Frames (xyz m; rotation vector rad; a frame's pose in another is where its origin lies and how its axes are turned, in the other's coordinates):
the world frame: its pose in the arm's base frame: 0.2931 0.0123 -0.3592 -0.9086 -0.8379 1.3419
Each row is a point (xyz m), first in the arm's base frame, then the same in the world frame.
Working: the arm's base frame: its pose in the world frame: -0.0346 -0.2003 0.4169 0.9086 0.8379 -1.3419

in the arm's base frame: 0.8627 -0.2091 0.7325
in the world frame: -0.2020 -1.2331 -0.0625
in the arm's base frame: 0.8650 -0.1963 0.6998
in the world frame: -0.1887 -1.2043 -0.0777
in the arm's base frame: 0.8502 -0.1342 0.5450
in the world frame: -0.1255 -1.0572 -0.1266
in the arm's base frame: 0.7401 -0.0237 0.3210
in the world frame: -0.0187 -0.8062 -0.1160
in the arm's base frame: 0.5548 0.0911 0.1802
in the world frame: 0.0868 -0.5984 -0.0019
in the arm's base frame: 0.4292 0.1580 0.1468
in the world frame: 0.1466 -0.5138 0.1013
